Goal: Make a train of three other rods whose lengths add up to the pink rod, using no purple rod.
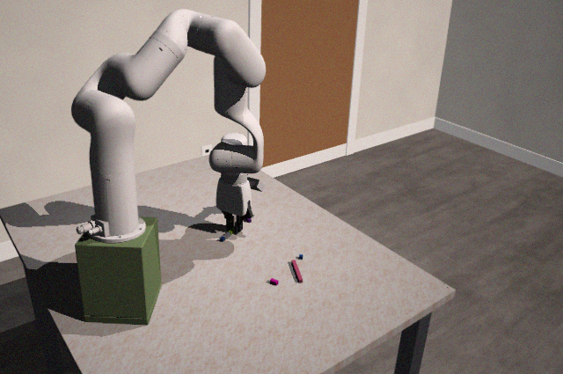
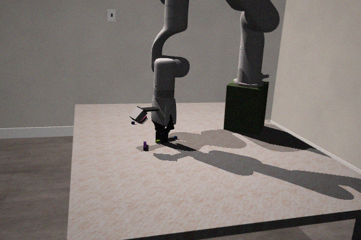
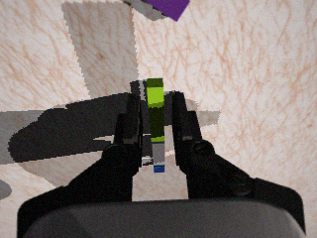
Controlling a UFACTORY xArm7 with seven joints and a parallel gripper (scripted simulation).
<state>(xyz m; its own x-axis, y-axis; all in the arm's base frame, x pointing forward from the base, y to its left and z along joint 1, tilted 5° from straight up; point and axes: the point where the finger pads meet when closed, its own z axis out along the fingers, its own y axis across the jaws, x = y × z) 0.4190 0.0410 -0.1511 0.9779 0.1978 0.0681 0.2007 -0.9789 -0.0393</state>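
My hand is 20 mm above the lime rod. Round my hand: pink rod: 270 mm to the right, 30 mm behind, 20 mm below; then grey rod: 40 mm behind, 20 mm below, 10 mm to the right; then purple rod: 80 mm ahead, 30 mm to the left, 20 mm below.
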